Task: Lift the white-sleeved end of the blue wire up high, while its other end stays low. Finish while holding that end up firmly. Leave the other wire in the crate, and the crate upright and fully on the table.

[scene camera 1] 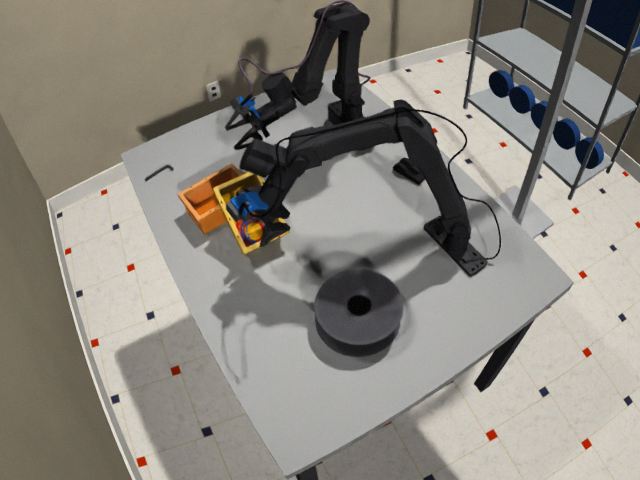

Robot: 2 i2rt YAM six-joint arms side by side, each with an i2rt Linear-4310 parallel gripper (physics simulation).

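Pixels of known places: left gripper, between the fingertips: (250, 232); right gripper, between the fingertips: (230, 138); left arm's base, origin of its link: (455, 246); right arm's base, origin of its link: (351, 119).
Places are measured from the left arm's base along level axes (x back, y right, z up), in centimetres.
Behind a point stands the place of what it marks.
Note:
A yellow crate (230, 223) {y 32.0, x -48.0, z 9.9 cm} is beside an orange crate (204, 227) {y 41.4, x -52.8, z 2.5 cm}. Little of its near outer wall shows, and it looks tilted toward the picture's lower left, though the left arm hides part of it. Thin loops of the blue wire (243, 235) {y 32.5, x -45.2, z 2.8 cm} and a red wire show in its near end; their ends and the white sleeve cannot be made out. My left gripper (281, 221) is open above the crate's near right side, its fingers close to the rim. My right gripper (232, 137) {y 57.4, x -35.2, z 14.1 cm} is open and empty, well above the table behind the crates.
A large dark spool (337, 304) {y -0.1, x -38.0, z 6.6 cm} stands on the table (289, 408) {y -13.6, x -59.5, z 0.0 cm} near the middle front. A hex key (158, 172) {y 73.6, x -56.1, z 0.4 cm} lies at the far left. A small black object (408, 170) {y 29.1, x 7.6, z 0.2 cm} lies behind the left arm. A shelf unit (557, 111) stands beyond the table's right edge.

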